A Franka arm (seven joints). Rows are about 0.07 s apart.
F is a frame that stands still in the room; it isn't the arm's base.
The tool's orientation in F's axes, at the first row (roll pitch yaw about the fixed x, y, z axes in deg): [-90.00 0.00 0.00]
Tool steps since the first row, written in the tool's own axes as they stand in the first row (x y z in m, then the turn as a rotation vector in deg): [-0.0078 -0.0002 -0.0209 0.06 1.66 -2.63]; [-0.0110 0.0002 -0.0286 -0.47 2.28 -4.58]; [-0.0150 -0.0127 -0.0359 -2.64 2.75 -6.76]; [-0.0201 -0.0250 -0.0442 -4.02 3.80 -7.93]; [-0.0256 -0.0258 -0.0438 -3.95 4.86 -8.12]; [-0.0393 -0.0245 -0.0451 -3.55 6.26 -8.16]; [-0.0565 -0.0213 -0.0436 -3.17 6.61 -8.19]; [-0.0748 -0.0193 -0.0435 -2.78 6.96 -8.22]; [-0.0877 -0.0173 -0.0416 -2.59 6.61 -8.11]
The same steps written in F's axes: [-0.0078 -0.0209 0.0002 0.06 -2.63 -1.66]; [-0.0110 -0.0286 -0.0002 -0.47 -4.58 -2.28]; [-0.0150 -0.0359 0.0127 -2.64 -6.76 -2.75]; [-0.0201 -0.0442 0.0250 -4.02 -7.93 -3.80]; [-0.0256 -0.0438 0.0258 -3.95 -8.12 -4.86]; [-0.0393 -0.0451 0.0245 -3.55 -8.16 -6.26]; [-0.0565 -0.0436 0.0213 -3.17 -8.19 -6.61]; [-0.0748 -0.0435 0.0193 -2.78 -8.22 -6.96]; [-0.0877 -0.0416 0.0173 -2.59 -8.11 -6.61]
